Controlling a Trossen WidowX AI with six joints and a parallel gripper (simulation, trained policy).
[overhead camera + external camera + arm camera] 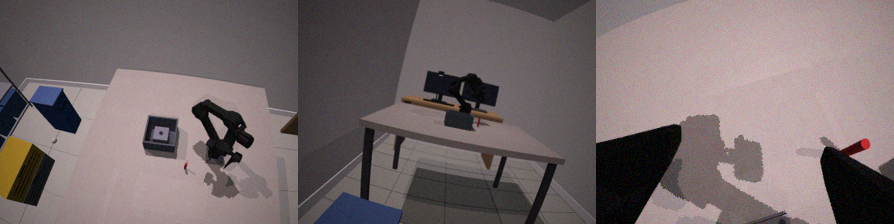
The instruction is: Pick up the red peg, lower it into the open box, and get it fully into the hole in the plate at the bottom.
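The red peg is 150 mm ahead of my gripper tip, 10 mm to the right of it and 160 mm below it. Round my gripper tip: dark blue-grey box (340 mm ahead, 180 mm to the right, 170 mm below); then grey plate (340 mm ahead, 180 mm to the right, 150 mm below).
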